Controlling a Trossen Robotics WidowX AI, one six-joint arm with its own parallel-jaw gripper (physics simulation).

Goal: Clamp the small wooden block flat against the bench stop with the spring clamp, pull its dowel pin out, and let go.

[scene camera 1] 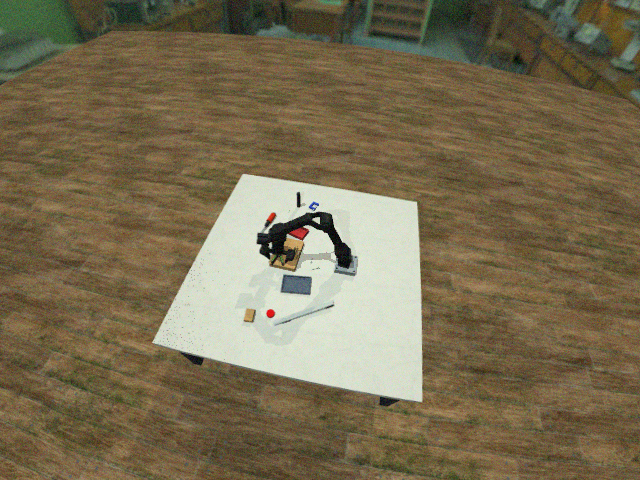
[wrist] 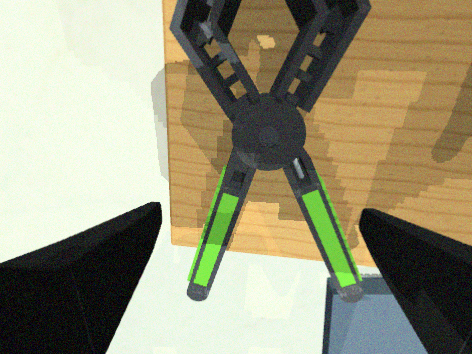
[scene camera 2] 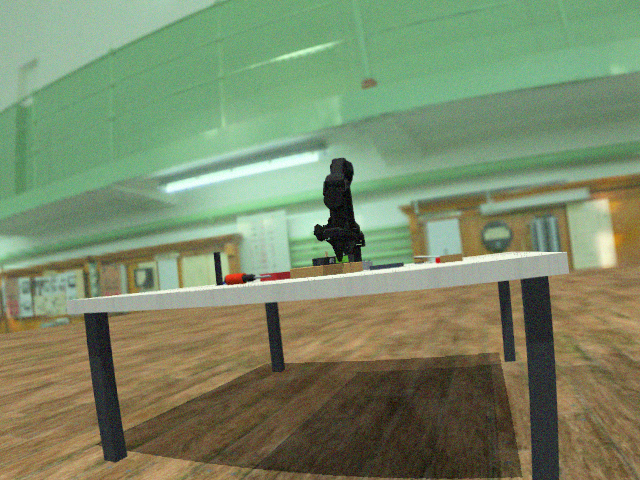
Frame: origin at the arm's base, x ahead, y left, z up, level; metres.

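Where they show: gripper, fingertip midpoint: point(scene camera 1: 277, 260) point(wrist: 260, 214) point(scene camera 2: 344, 262); arm's base, origin of the base link: point(scene camera 1: 344, 262).
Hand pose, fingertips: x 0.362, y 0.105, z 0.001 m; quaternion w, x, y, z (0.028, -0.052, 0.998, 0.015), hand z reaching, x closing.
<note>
Each offset is from my fingertips to the top centre of the thing.
The spring clamp @(dx -0.004, dy -0.033, dz +0.022 m) point(wrist: 268, 131), dark grey with green handle grips, lies over the wooden board @(dx -0.028, dy -0.076, dz -0.003 m) point(scene camera 1: 298, 248) point(wrist: 410, 30). In the wrist view its handles spread toward the bottom, past the board's edge, and its jaws run out of the top. My gripper point(wrist: 260, 214) point(scene camera 2: 347, 258) is open and empty, with one fingertip on each outer side of the handles. I cannot tell whether the fingertips are at handle height. A small tan block @(dx +0.022, dy +0.340, dz -0.013 m) point(scene camera 1: 249, 315) point(scene camera 2: 450, 257) lies apart on the table. The bench stop and the dowel pin cannot be made out; the arm covers part of the board.
A blue-grey tray @(dx -0.144, dy +0.096, dz -0.021 m) point(scene camera 1: 296, 284) point(wrist: 327, 320) lies beside the board. A red ball @(dx -0.074, dy +0.296, dz -0.019 m) point(scene camera 1: 270, 313) and a long grey bar @(dx -0.235, dy +0.244, dz -0.005 m) point(scene camera 1: 303, 313) lie beyond it. On the other side are a red flat object @(dx -0.028, dy -0.257, dz -0.010 m) point(scene camera 1: 298, 233), a screwdriver @(dx +0.169, dy -0.254, dz -0.002 m) point(scene camera 1: 270, 219) point(scene camera 2: 236, 279), a black post @(dx +0.037, dy -0.477, dz +0.085 m) point(scene camera 1: 298, 199) point(scene camera 2: 218, 267) and a blue piece @(dx -0.059, dy -0.504, dz -0.023 m) point(scene camera 1: 313, 206).
</note>
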